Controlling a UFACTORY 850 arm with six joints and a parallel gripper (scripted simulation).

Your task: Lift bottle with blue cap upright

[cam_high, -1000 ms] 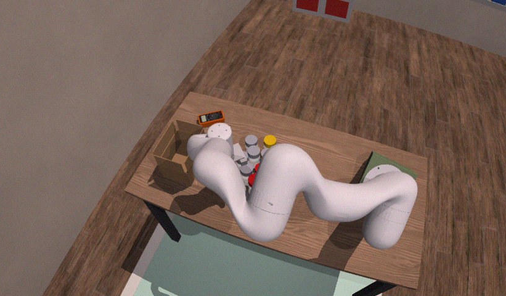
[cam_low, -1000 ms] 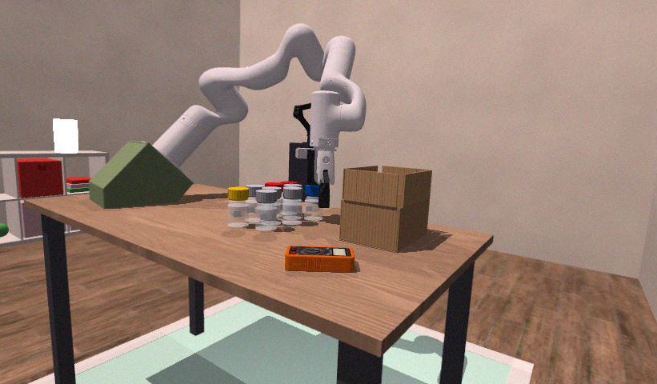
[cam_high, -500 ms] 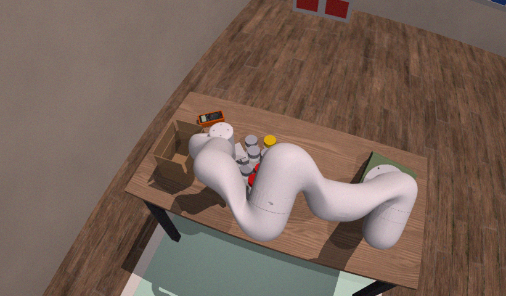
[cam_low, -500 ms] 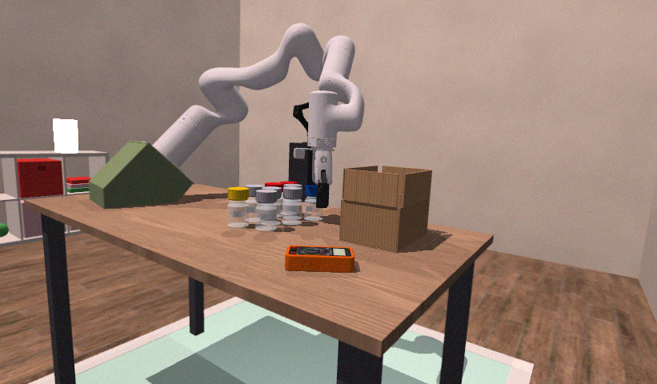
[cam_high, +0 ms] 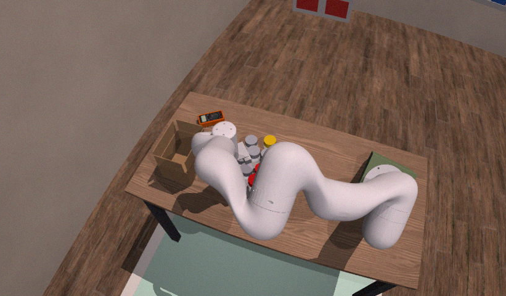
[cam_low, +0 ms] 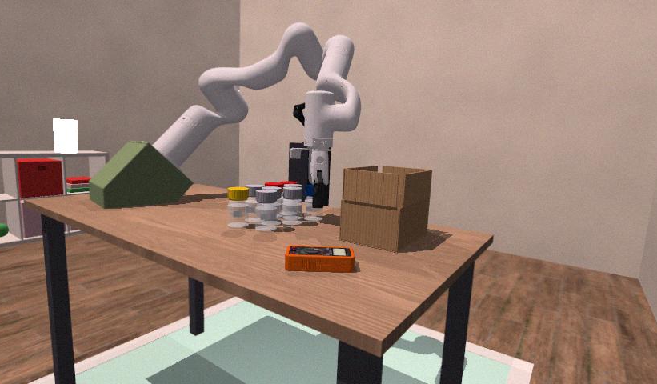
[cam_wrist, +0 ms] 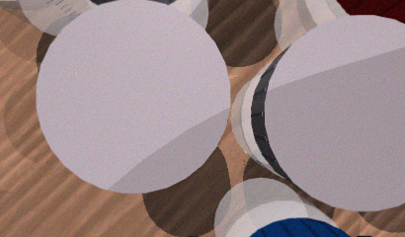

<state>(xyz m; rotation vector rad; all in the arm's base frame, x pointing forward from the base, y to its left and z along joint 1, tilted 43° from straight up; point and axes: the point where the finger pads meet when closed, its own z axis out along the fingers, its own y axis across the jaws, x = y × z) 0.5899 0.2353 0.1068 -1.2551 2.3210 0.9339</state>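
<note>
My gripper is now 1 cm to the left of the blue-capped bottle and 1 cm above it. Also, from my hand: yellow-capped bottle 6 cm behind, 23 cm to the right, 1 cm below; then orange multimeter 30 cm ahead, 25 cm to the right, 4 cm below; then cardboard box 25 cm ahead, 2 cm to the left, 1 cm above.
</note>
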